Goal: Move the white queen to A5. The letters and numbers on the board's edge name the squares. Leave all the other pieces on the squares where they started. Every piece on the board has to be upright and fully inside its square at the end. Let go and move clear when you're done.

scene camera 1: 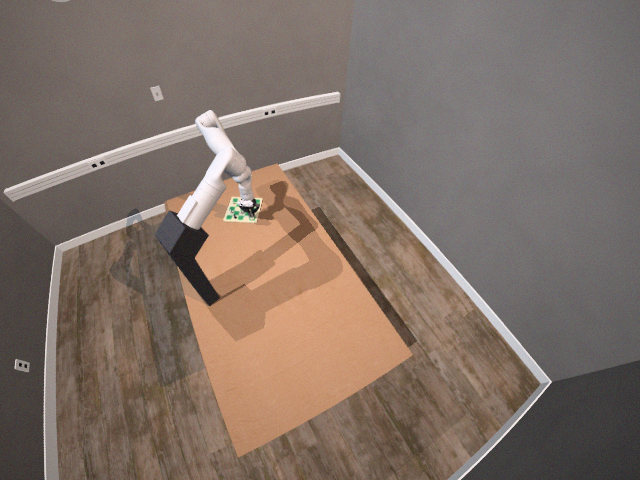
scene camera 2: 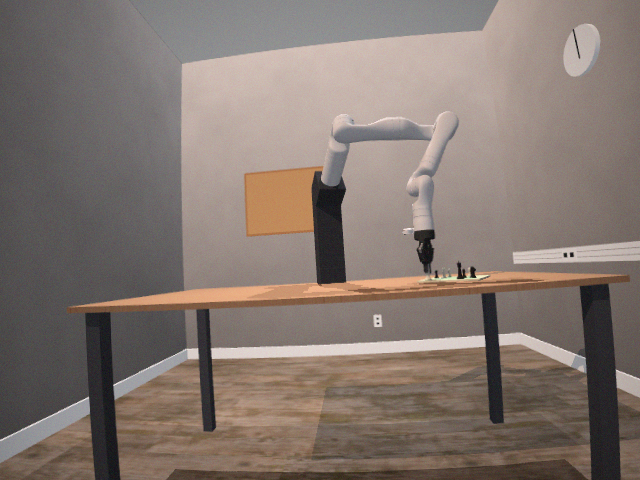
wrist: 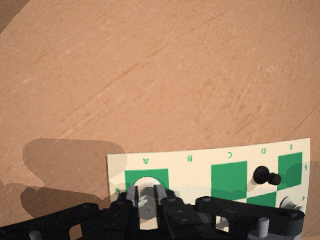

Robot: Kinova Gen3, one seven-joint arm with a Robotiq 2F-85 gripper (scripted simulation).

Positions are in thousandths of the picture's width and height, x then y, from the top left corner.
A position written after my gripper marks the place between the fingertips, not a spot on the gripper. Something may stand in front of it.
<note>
In view: my gripper (wrist: 458,823) and a white queen (wrist: 458,852).
</note>
